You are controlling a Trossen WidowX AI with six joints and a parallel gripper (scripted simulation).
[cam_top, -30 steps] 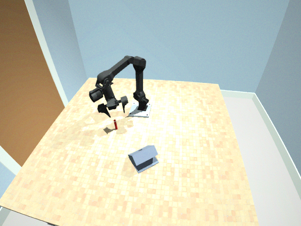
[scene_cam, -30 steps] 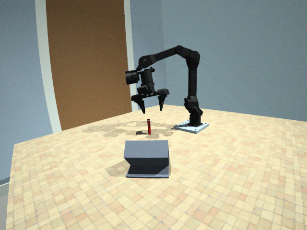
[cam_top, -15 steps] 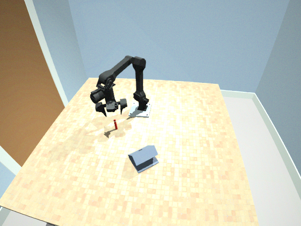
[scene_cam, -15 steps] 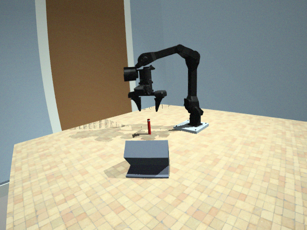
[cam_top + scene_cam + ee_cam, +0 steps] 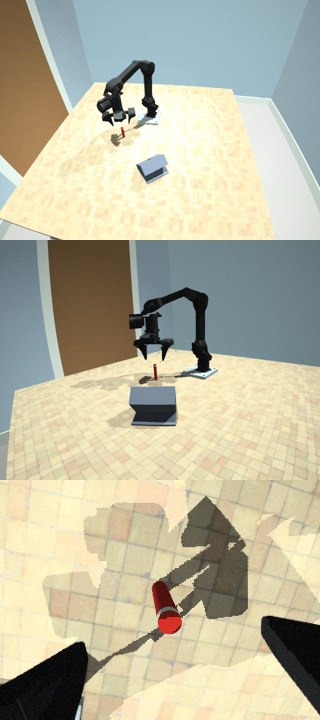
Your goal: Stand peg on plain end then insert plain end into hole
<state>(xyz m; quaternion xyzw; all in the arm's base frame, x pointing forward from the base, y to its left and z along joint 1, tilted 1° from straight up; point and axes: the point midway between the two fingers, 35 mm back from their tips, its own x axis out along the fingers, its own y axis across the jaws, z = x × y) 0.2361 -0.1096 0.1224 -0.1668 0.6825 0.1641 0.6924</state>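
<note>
Right now the red peg is 4 cm below my gripper tip. Also, from my gripper tip: grey sloped panel 18 cm ahead, 24 cm to the left, 6 cm below.
</note>
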